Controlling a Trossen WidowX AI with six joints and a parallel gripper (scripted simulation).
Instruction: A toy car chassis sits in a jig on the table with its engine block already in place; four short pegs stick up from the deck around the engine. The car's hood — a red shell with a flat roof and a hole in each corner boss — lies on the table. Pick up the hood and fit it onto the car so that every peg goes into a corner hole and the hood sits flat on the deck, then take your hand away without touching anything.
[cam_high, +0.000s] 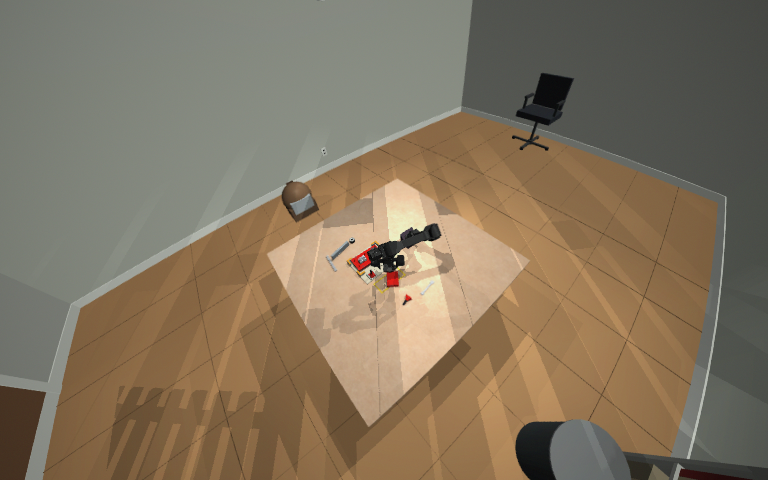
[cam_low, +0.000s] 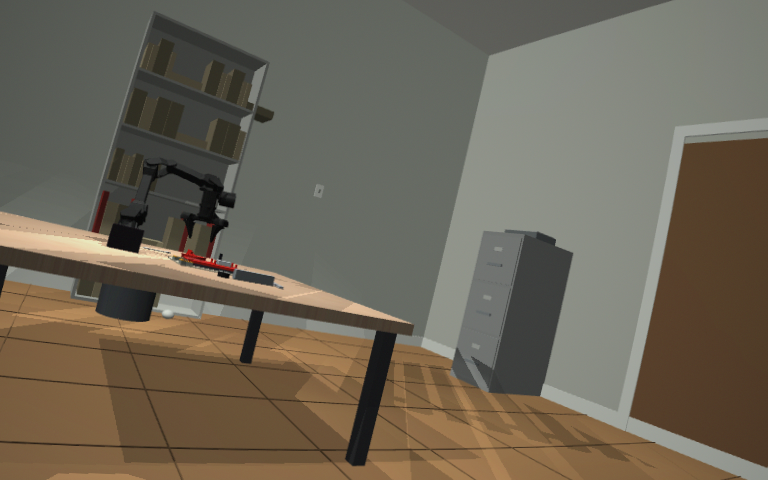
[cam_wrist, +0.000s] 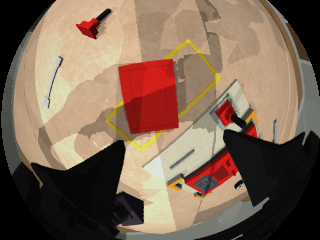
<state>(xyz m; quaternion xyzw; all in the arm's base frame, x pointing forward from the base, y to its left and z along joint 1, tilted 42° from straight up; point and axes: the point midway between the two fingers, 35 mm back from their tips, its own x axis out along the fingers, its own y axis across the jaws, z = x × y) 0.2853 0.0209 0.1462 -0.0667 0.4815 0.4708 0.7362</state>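
Right now my gripper tip is 8 cm above the red hood and 3 cm to the right of it. Also, from my gripper tip: grey tool: 21 cm to the left, 11 cm behind, 9 cm below.
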